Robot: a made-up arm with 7 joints.
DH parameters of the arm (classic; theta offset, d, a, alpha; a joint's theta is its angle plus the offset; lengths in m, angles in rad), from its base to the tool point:
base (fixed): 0 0 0 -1.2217
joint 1: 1.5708 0 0 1.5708
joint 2: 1.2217 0 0 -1.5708
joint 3: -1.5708 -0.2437 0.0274 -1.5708
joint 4: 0 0 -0.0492 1.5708
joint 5: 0 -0.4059 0 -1.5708
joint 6: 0 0 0 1.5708
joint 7: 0 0 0 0
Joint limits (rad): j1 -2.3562..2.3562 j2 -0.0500..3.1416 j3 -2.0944..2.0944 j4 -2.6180..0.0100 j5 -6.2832..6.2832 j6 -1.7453..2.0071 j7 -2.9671..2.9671
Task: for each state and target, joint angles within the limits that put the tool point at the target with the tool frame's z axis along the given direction. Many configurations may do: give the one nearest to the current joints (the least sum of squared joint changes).
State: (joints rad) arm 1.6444 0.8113 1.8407 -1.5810 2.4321 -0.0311 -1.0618
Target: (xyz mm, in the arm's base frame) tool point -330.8 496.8 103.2 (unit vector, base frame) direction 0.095 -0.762 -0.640
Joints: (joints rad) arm 0.8745 0.8136 2.0321 -1.0336 2.7009 0.2669 -1.0618
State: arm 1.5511 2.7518 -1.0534 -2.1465 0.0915 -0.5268 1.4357
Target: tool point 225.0 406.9 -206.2 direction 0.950 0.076 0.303
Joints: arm 1.4010 3.1416 -0.5733 -1.6462 -0.0952 -1.3229 1.4357
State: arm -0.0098 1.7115 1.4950 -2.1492 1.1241 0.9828 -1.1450
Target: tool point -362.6 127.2 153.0 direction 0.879 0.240 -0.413
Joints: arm -0.7743 1.6694 2.0572 -2.0877 0.6959 0.2455 -1.1450
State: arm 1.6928 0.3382 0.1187 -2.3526 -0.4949 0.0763 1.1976
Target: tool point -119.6 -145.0 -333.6 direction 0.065 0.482 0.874
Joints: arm 1.6770 0.5530 -0.7641 -2.2175 0.1579 0.4938 1.1976
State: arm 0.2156 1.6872 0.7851 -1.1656 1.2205 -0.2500 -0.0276
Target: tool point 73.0 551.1 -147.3 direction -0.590 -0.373 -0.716
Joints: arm 0.8108 0.9772 0.7673 -1.2615 0.9456 -0.9919 -0.0276
